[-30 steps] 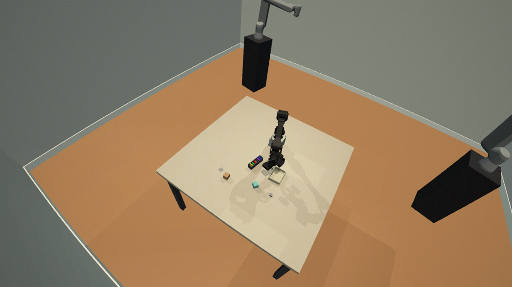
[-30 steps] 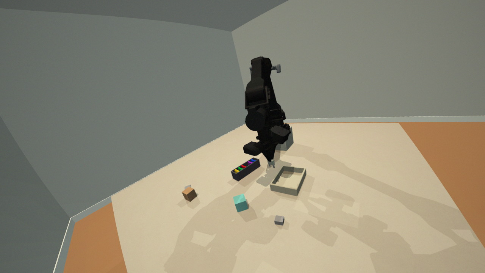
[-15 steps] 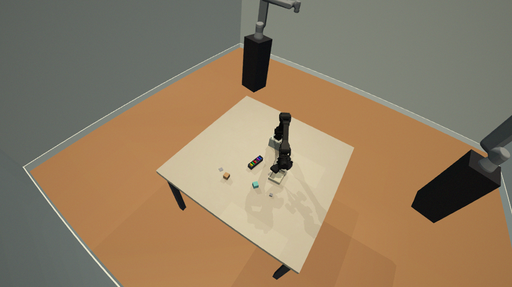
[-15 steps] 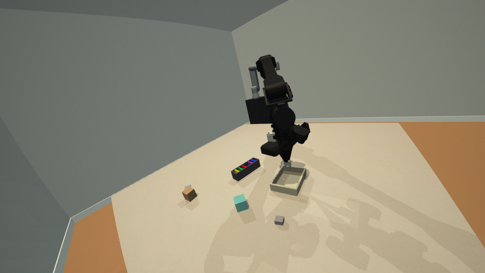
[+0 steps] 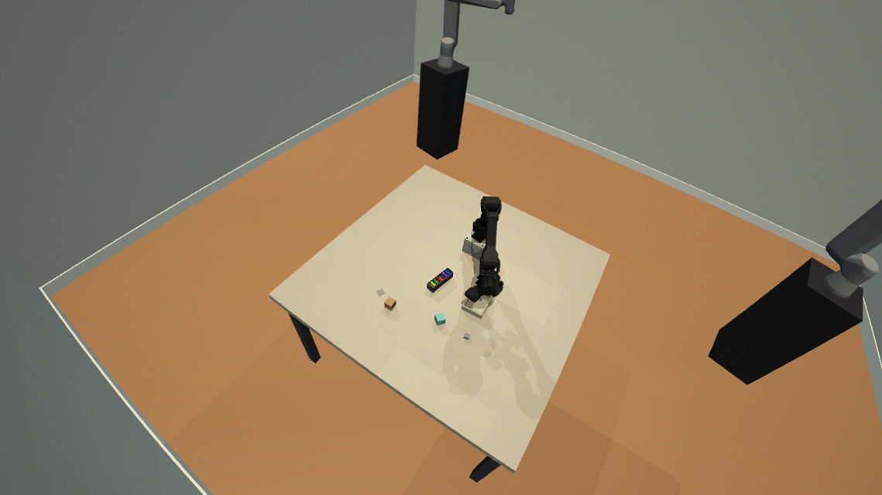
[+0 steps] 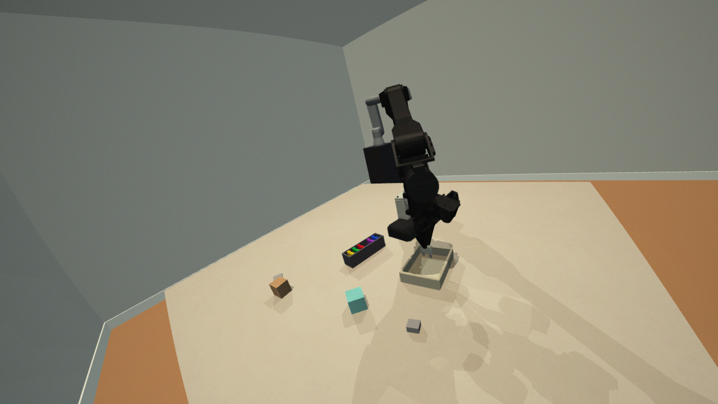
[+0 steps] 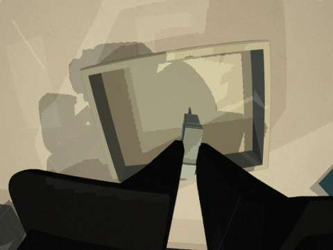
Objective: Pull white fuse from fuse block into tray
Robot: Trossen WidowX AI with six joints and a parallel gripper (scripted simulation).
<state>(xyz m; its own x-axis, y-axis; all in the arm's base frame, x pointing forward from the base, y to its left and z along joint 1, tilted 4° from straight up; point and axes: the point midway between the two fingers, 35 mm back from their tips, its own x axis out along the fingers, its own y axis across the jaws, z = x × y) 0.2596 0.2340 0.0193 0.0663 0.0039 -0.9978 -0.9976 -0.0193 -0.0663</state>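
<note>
My gripper tip is now 10 mm above the white fuse. Also, from my gripper tip: shallow tray: 70 mm below; small grey cube: 160 mm ahead, 80 mm to the left, 60 mm below; teal cube: 200 mm ahead, 60 mm to the right, 50 mm below.
</note>
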